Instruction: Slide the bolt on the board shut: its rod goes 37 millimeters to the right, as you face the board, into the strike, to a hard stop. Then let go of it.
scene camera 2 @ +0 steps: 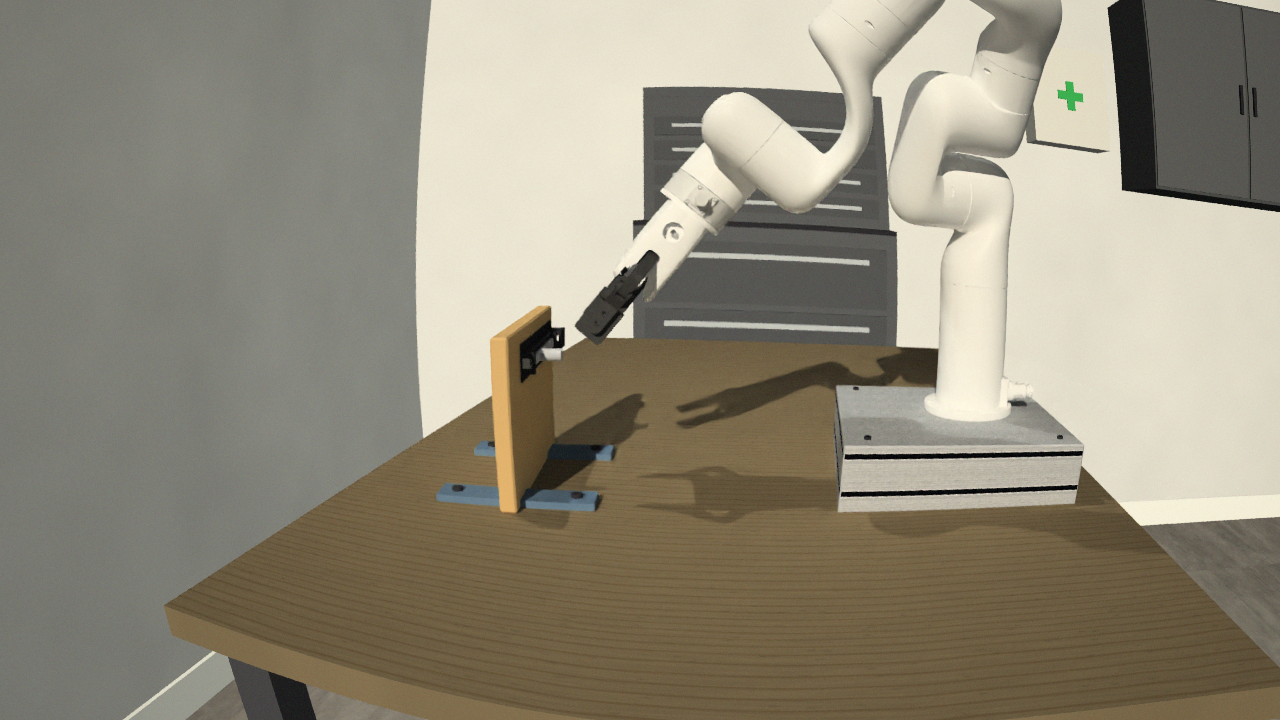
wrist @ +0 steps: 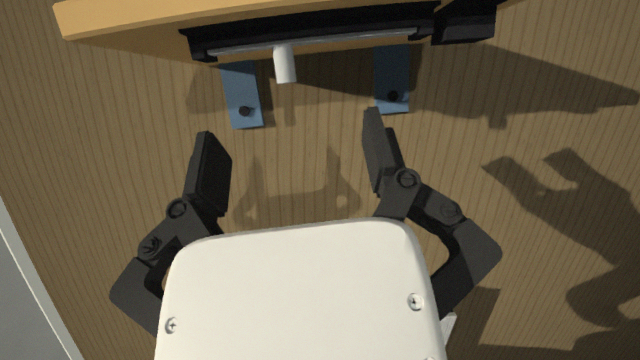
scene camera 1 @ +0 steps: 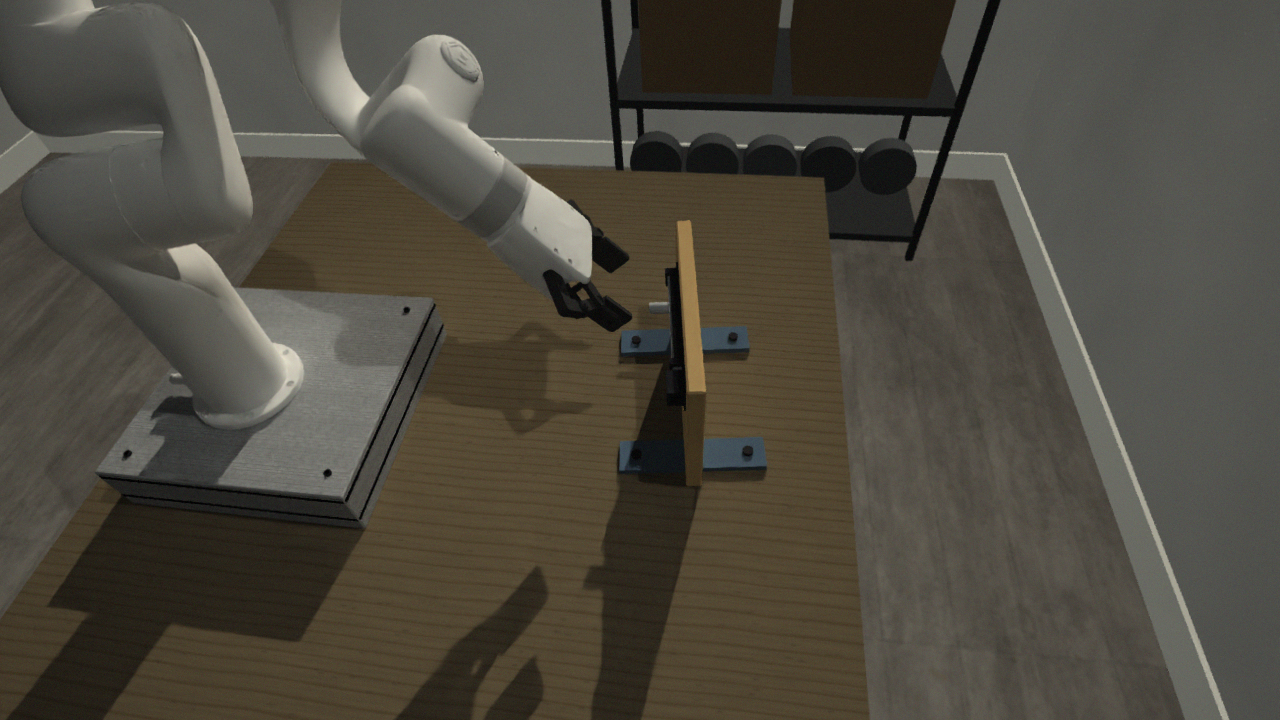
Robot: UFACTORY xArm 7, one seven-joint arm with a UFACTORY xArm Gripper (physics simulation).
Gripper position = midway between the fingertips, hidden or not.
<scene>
I see my gripper [scene camera 1: 621,293], an orange wooden board [scene camera 1: 693,454] and a slide bolt [scene camera 1: 675,377].
My gripper is seen too in the wrist view [wrist: 291,134]. The orange wooden board is seen too in the wrist view [wrist: 154,35]. The slide bolt shows as well in scene camera 2 [scene camera 2: 542,345].
</scene>
